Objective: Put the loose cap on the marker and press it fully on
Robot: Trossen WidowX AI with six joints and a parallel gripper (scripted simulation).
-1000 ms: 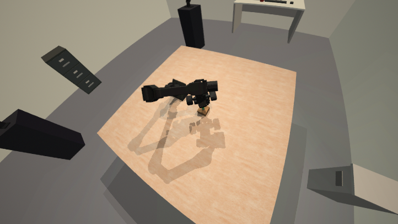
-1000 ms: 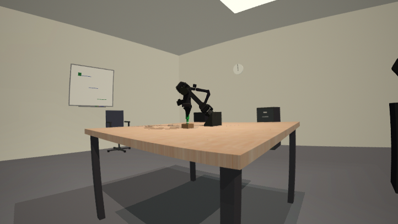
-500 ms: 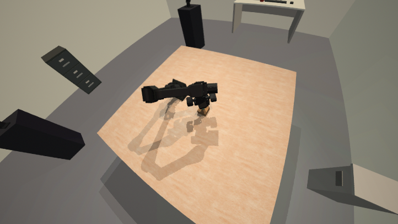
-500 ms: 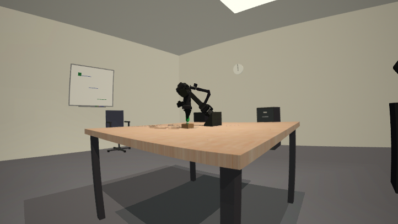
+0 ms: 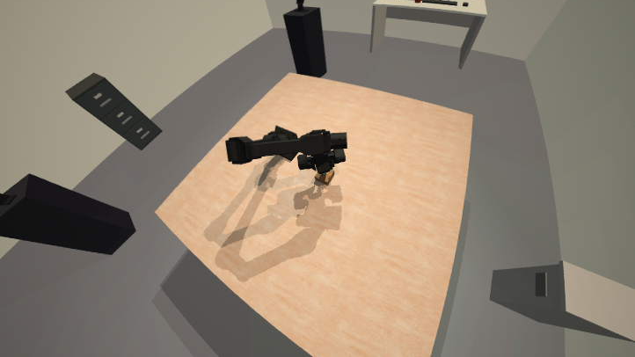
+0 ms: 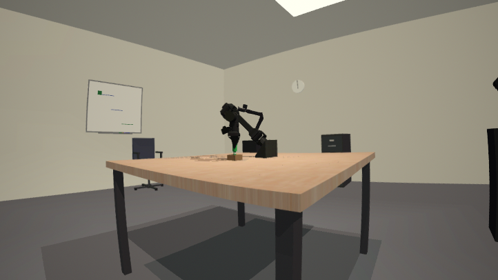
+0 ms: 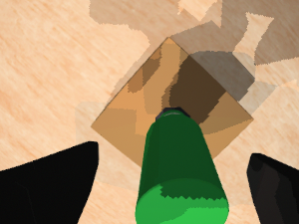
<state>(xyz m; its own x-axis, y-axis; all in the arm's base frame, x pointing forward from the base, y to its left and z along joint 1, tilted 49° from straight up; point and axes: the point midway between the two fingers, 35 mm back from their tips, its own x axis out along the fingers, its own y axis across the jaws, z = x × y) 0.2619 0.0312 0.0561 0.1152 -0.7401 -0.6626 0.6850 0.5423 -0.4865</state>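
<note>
My gripper tip is now 1 cm below the green cap. Also, from my gripper tip: tan holder block: 6 cm below.
</note>
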